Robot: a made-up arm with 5 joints. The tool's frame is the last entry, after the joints. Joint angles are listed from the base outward. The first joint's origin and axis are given. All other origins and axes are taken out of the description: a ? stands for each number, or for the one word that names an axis. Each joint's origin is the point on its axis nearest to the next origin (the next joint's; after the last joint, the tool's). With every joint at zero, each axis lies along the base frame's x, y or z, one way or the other. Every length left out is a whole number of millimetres.
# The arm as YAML. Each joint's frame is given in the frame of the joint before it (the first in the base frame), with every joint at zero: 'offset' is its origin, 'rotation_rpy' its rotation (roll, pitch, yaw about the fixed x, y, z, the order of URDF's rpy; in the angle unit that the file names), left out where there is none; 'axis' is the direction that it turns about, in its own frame. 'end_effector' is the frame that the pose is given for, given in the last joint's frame.
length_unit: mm
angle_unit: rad
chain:
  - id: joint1
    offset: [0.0, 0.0, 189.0]
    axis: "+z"
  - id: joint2
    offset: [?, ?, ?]
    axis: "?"
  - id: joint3
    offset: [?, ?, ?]
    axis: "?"
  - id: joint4
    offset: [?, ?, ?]
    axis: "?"
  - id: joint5
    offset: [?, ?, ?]
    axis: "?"
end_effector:
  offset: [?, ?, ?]
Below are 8 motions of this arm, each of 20 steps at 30 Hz.
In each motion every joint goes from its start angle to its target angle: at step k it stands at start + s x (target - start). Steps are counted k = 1, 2, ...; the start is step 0. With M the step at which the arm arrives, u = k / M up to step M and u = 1 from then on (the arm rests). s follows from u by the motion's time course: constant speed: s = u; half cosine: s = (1 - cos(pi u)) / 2; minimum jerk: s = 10 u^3 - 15 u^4 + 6 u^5.
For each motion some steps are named. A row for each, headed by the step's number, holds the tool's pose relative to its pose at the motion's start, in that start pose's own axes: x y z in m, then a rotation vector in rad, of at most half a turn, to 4 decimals.
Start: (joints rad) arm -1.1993 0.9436 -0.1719 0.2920 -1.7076
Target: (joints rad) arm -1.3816 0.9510 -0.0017 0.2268 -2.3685
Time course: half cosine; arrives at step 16
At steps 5, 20:
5: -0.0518 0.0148 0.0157 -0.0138 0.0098 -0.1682
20: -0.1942 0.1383 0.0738 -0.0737 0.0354 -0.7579

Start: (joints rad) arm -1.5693 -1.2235 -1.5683 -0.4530 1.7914
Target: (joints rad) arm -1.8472 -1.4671 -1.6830 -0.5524 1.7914
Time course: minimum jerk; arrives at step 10
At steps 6, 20:
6: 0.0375 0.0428 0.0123 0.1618 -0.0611 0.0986
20: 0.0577 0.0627 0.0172 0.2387 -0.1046 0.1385

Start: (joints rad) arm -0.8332 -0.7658 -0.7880 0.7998 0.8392
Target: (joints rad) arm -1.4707 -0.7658 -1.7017 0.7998 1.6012
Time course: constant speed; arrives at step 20
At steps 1, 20:
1: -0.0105 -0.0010 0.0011 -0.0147 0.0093 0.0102
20: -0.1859 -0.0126 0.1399 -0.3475 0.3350 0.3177

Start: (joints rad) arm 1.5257 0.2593 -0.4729 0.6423 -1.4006
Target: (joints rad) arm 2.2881 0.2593 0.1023 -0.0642 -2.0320
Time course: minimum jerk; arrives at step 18
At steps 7, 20:
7: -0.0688 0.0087 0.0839 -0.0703 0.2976 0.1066
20: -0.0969 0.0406 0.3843 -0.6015 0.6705 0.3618

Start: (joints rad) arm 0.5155 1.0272 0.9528 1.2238 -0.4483
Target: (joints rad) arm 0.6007 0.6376 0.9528 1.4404 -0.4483
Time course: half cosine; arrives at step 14
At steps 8, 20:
8: -0.0206 -0.0695 0.0946 -0.3451 0.0342 -0.0091
20: -0.0288 -0.0966 0.1644 -0.5664 0.0525 -0.0056

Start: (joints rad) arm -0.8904 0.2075 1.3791 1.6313 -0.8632
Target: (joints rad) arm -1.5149 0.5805 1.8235 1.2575 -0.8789
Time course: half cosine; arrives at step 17
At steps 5, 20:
5: -0.0306 0.0377 -0.0536 0.1758 0.1185 0.0537
20: -0.1894 0.2521 -0.1921 0.8779 0.4842 0.2233

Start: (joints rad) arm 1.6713 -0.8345 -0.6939 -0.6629 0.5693
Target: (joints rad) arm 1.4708 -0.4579 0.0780 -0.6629 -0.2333
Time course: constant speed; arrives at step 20
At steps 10, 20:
10: -0.3330 0.2396 -0.0482 0.2199 0.1996 -0.8003
20: -0.4347 0.5890 0.0279 0.4357 0.5031 -1.5352

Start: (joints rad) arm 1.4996 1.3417 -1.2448 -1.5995 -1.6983
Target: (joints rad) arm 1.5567 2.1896 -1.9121 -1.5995 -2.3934
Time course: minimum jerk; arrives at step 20
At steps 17, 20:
17: -0.0228 -0.0075 -0.3732 0.7263 0.3545 -0.0595
20: -0.0252 -0.0039 -0.3827 0.7464 0.3638 -0.0611

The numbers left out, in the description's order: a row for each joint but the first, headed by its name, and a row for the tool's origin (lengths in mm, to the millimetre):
joint2: xyz 338.0 -105.0 0.0, axis +x
joint3: xyz 0.0 -264.0 -140.0, axis +y
joint4: xyz 9.0 0.0 -93.0, axis -x
joint5: xyz 0.0 79.0 -85.0, axis +z
tool: xyz -72.0 -378.0 0.0

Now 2 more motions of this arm.
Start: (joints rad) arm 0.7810 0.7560 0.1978 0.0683 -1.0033
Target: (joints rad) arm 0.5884 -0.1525 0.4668 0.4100 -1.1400
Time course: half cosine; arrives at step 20
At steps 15, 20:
15: -0.0851 -0.1330 0.3265 -0.6885 -0.7376 -0.4595
20: -0.1261 -0.1347 0.3712 -0.8138 -0.8496 -0.5499

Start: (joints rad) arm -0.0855 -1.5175 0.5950 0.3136 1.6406
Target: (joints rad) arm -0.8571 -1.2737 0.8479 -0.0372 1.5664
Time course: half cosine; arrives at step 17
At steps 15, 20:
15: 0.3285 0.4362 -0.4934 0.9523 -0.6004 0.1311
20: 0.3384 0.4591 -0.5013 0.9881 -0.6197 0.1286

